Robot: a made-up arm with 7 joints. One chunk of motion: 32 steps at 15 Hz.
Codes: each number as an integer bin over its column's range. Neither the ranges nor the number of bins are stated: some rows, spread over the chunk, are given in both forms.
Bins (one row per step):
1: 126 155 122 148 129 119
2: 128 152 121 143 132 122
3: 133 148 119 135 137 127
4: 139 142 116 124 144 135
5: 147 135 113 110 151 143
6: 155 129 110 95 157 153
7: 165 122 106 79 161 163
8: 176 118 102 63 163 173
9: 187 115 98 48 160 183
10: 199 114 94 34 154 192
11: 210 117 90 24 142 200
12: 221 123 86 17 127 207
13: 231 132 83 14 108 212
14: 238 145 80 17 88 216
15: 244 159 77 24 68 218
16: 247 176 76 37 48 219
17: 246 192 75 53 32 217
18: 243 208 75 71 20 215
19: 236 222 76 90 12 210
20: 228 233 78 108 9 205
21: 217 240 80 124 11 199
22: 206 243 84 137 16 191
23: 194 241 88 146 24 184
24: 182 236 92 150 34 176
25: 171 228 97 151 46 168
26: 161 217 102 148 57 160
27: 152 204 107 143 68 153
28: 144 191 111 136 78 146
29: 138 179 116 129 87 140
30: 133 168 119 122 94 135
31: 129 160 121 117 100 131
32: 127 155 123 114 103 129
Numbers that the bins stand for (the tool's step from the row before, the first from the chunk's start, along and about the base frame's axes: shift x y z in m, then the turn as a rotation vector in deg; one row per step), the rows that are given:
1: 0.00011 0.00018 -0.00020 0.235 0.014 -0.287
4: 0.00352 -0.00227 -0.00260 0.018 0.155 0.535
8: 0.01324 -0.00679 -0.00820 -0.532 0.334 2.487
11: 0.02218 -0.00698 -0.01300 -0.884 0.136 3.875
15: 0.03111 0.00093 -0.01820 -0.884 -0.560 4.799
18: 0.03085 0.01015 -0.01900 -0.460 -1.012 4.645
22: 0.02113 0.01674 -0.01540 0.136 -1.049 3.412
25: 0.01193 0.01392 -0.01020 0.262 -0.767 2.231
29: 0.00326 0.00469 -0.00260 0.064 -0.381 0.792
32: 0.00037 0.00018 0.00020 -0.072 -0.231 0.227
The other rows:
2: 0.00063 -0.00039 -0.00060 0.190 0.042 -0.133
3: 0.00195 -0.00114 -0.00140 0.118 0.089 0.124
5: 0.00562 -0.00359 -0.00380 -0.108 0.221 0.946
6: 0.00773 -0.00472 -0.00500 -0.243 0.278 1.460
7: 0.01035 -0.00604 -0.00660 -0.387 0.315 1.974
9: 0.01613 -0.00735 -0.00980 -0.667 0.306 3.001
10: 0.01929 -0.00754 -0.01140 -0.793 0.249 3.464
12: 0.02507 -0.00585 -0.01460 -0.947 -0.005 4.234
13: 0.02769 -0.00415 -0.01580 -0.974 -0.184 4.491
14: 0.02953 -0.00171 -0.01700 -0.947 -0.372 4.696
16: 0.03190 0.00413 -0.01860 -0.766 -0.748 4.851
17: 0.03164 0.00714 -0.01900 -0.622 -0.899 4.748
19: 0.02901 0.01279 -0.01860 -0.288 -1.087 4.388
20: 0.02691 0.01486 -0.01780 -0.126 -1.115 4.131
21: 0.02402 0.01618 -0.01700 0.018 -1.096 3.823
23: 0.01797 0.01636 -0.01380 0.217 -0.974 3.053
24: 0.01482 0.01542 -0.01220 0.253 -0.880 2.642
26: 0.00930 0.01185 -0.00820 0.235 -0.664 1.820
27: 0.00694 0.00940 -0.00620 0.190 -0.560 1.460
28: 0.00484 0.00695 -0.00460 0.127 -0.466 1.100
30: 0.00195 0.00262 -0.00140 0.000 -0.315 0.535
31: 0.00089 0.00112 -0.00060 -0.045 -0.259 0.330

